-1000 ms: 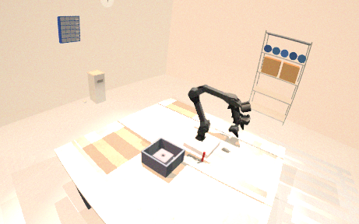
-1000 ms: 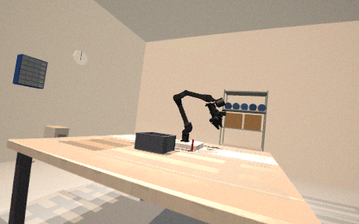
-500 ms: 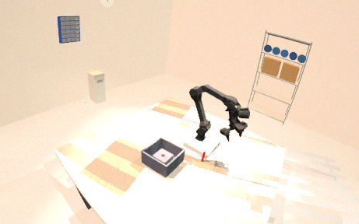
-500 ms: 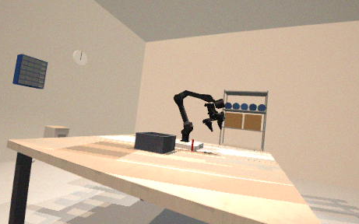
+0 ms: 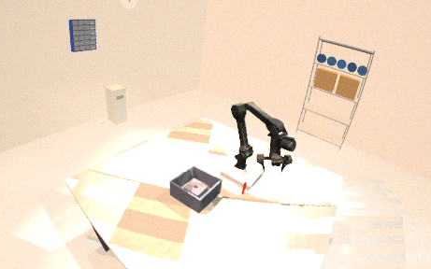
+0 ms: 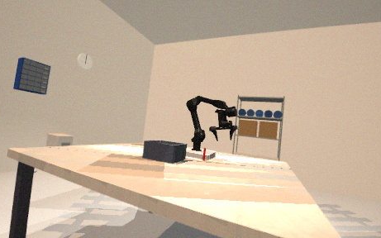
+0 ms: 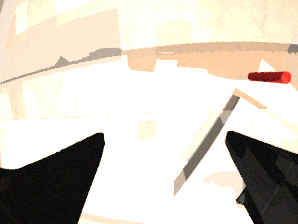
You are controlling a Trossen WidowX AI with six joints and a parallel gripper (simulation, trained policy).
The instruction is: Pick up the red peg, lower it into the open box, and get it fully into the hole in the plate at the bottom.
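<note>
Right now my gripper tip is 90 mm short of the red peg, 110 mm to the left of it and 100 mm above it. Also, from my gripper tip: dark grey box (250 mm ahead, 310 mm to the right, 110 mm below).
</note>
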